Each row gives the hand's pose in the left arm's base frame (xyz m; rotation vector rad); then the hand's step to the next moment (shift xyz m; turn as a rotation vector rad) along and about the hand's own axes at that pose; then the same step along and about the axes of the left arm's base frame.
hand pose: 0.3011 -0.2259 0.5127 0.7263 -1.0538 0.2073
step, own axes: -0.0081 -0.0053 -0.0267 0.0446 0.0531 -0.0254
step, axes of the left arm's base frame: 0.0177 0.0144 -0.0170 0.0147 0.0481 0.0541
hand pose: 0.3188 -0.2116 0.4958 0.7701 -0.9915 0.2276
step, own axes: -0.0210 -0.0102 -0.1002 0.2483 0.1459 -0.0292
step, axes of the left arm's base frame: 0.0605 0.0638 -0.0535 0.0824 0.0844 0.2644
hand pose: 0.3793 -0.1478 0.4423 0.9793 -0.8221 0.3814
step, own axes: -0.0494 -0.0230 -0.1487 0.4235 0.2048 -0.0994
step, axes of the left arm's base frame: 0.0476 0.1175 -0.0950 0.1897 0.1629 0.4107
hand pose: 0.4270 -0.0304 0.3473 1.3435 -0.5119 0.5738
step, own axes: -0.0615 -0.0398 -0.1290 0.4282 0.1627 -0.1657
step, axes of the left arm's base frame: -0.0187 0.1167 -0.0897 0.2217 0.2233 0.3718
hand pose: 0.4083 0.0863 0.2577 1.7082 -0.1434 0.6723
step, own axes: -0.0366 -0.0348 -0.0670 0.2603 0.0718 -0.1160
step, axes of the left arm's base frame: -0.0384 0.0618 -0.0417 0.1414 0.1570 0.2043
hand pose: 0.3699 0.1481 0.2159 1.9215 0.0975 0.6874
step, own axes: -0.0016 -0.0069 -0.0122 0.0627 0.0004 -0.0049
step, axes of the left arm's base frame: -0.0058 0.0125 -0.0031 0.0496 0.0267 0.0280
